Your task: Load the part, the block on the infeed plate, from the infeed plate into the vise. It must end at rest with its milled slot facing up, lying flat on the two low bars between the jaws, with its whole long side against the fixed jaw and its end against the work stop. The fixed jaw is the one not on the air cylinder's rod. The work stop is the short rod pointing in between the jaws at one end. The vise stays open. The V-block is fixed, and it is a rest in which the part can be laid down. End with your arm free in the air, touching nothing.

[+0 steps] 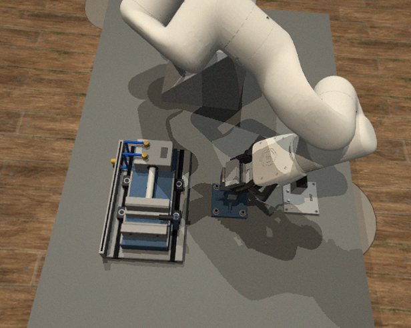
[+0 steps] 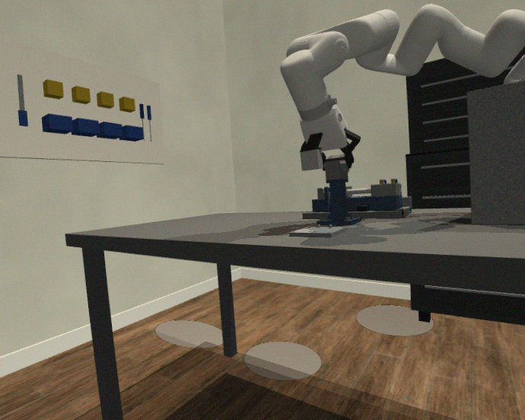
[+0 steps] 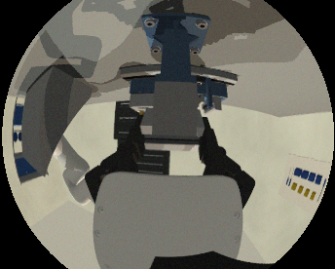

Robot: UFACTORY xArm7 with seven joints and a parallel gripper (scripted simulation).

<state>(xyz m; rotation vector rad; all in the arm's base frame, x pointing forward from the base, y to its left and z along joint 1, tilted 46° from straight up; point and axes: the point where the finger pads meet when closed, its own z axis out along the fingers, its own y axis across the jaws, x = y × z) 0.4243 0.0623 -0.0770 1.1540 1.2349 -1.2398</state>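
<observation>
The V-block post is 100 mm below my hand. The rest, counted from my hand: part: right at my hand; cylinder rod: 10 mm ahead, 200 mm to the right, 80 mm below; work stop: 90 mm ahead, 150 mm to the right, 70 mm below.
</observation>
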